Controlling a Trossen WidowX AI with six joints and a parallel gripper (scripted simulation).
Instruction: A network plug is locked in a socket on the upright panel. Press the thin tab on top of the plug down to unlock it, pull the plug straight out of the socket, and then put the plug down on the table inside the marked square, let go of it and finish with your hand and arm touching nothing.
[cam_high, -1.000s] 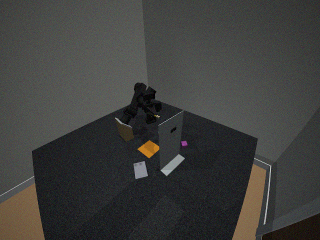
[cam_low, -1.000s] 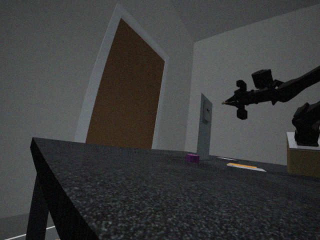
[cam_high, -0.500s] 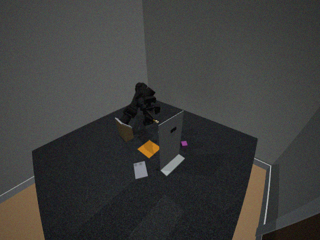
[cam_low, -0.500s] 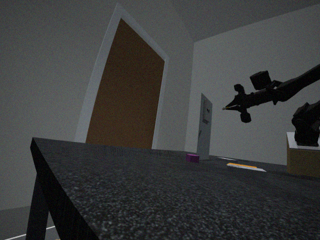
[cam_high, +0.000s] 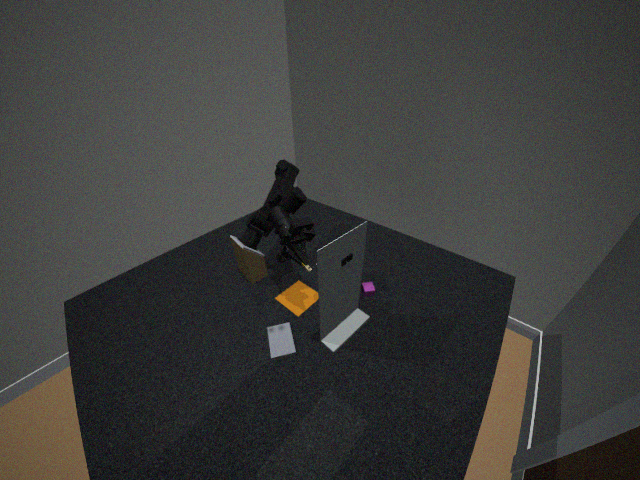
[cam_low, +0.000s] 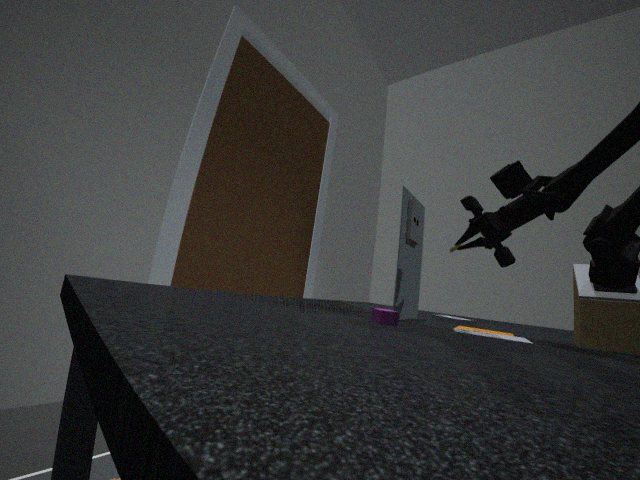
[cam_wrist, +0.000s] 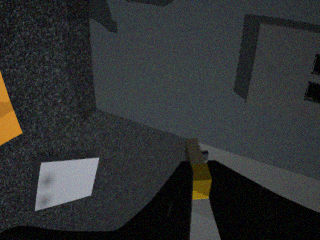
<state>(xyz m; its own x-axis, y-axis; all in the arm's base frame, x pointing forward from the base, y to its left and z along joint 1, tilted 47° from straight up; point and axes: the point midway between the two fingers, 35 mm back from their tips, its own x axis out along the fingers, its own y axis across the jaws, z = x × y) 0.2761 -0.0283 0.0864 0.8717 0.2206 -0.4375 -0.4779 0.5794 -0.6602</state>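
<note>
My gripper tip is 200 mm above the orange marked square, 70 mm past it and 10 mm to the right of it. Round my gripper tip: grey upright panel (120 mm ahead, 40 mm to the left, 40 mm below); network plug (right at my gripper tip).
</note>
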